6 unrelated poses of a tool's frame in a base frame.
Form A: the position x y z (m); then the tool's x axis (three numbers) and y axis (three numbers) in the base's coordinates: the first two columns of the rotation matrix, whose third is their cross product.
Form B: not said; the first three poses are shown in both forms.
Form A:
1: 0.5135 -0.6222 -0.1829 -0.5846 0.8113 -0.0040 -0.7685 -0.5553 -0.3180
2: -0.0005 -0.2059 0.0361 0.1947 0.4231 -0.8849 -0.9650 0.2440 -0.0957
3: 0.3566 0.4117 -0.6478 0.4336 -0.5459 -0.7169 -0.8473 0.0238 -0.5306
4: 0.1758 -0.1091 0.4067 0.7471 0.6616 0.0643 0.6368 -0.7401 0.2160
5: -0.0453 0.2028 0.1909 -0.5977 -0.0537 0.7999 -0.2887 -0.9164 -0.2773
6: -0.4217 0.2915 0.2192 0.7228 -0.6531 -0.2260 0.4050 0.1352 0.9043
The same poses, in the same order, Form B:
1: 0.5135 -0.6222 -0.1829; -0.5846 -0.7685 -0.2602; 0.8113 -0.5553 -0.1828; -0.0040 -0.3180 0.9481
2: -0.0005 -0.2059 0.0361; 0.1947 -0.9650 0.1754; 0.4231 0.2440 0.8726; -0.8849 -0.0957 0.4558
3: 0.3566 0.4117 -0.6478; 0.4336 -0.8473 0.3067; -0.5459 0.0238 0.8375; -0.7169 -0.5306 -0.4522
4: 0.1758 -0.1091 0.4067; 0.7471 0.6368 0.1905; 0.6616 -0.7401 -0.1204; 0.0643 0.2160 -0.9742
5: -0.0453 0.2028 0.1909; -0.5977 -0.2887 0.7479; -0.0537 -0.9164 -0.3967; 0.7999 -0.2773 0.5322
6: -0.4217 0.2915 0.2192; 0.7228 0.4050 -0.5600; -0.6531 0.1352 -0.7452; -0.2260 0.9043 0.3622
